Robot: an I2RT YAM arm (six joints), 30 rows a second.
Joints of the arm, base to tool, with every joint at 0 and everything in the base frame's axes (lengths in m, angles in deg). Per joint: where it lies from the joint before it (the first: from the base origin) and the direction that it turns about. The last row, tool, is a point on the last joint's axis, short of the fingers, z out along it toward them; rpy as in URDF.
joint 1: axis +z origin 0 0 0.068
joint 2: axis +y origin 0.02 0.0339 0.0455
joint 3: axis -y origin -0.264 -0.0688 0
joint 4: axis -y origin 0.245 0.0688 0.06
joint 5: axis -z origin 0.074 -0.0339 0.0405
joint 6: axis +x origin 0.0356 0 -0.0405
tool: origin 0 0 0 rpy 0 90 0
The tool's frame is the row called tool.
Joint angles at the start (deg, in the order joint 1, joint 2, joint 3, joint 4, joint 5, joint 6):
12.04 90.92 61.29 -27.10 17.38 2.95
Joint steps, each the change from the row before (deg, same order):
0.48 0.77 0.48 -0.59 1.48 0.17
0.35 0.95 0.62 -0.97 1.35 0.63
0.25 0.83 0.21 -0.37 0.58 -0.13
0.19 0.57 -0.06 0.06 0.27 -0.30
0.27 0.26 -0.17 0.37 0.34 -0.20
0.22 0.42 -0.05 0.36 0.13 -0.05
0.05 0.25 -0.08 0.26 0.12 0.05
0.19 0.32 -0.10 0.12 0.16 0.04
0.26 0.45 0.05 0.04 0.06 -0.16
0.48 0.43 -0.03 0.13 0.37 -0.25
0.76 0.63 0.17 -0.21 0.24 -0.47
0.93 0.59 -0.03 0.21 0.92 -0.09
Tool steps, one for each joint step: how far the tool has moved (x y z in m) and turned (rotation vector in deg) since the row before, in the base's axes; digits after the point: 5 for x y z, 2 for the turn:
0.00130 0.00219 -0.00197 -1.31 0.56 -0.46
0.00150 0.00159 -0.00260 -1.05 0.88 -0.87
0.00114 0.00139 -0.00365 -0.78 0.88 0.06
0.00064 0.00112 -0.00330 -0.52 0.57 0.30
0.00020 0.00145 -0.00188 -0.41 0.04 0.26
0.00082 0.00144 -0.00219 -0.16 0.09 0.20
0.00049 0.00035 -0.00151 -0.09 0.03 -0.05
0.00014 0.00108 -0.00212 -0.19 0.25 0.08
0.00055 0.00167 -0.00217 -0.22 0.38 0.36
0.00013 0.00272 -0.00233 -0.53 0.30 0.51
0.00005 0.00449 -0.00276 -0.62 0.71 1.03
-0.00025 0.00508 -0.00304 -0.94 0.19 0.58

